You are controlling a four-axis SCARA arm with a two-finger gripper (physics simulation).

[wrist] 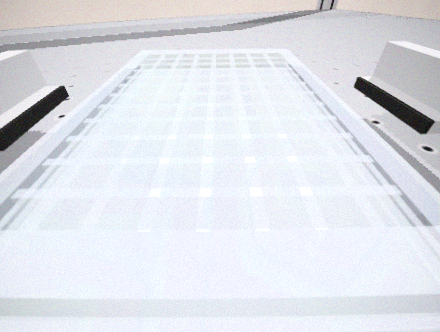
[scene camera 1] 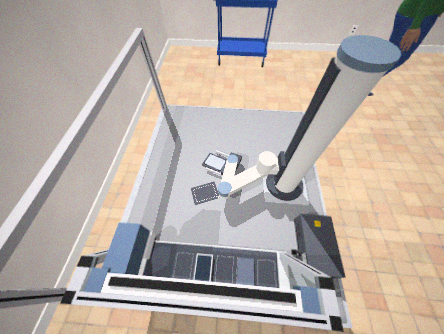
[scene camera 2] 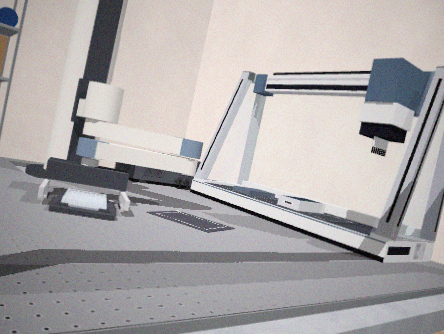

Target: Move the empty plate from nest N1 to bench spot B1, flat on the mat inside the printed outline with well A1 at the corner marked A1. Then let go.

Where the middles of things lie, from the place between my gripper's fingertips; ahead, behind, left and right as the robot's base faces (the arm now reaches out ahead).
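From my hand: white well plate [scene camera 2: 76, 198], 30 mm behind, 10 mm to the left, 10 mm below; dark nest [scene camera 2: 56, 206], 30 mm behind, 10 mm to the left, 20 mm below; dark outline mat [scene camera 2: 199, 223], 20 mm ahead, 260 mm to the left, 20 mm below.
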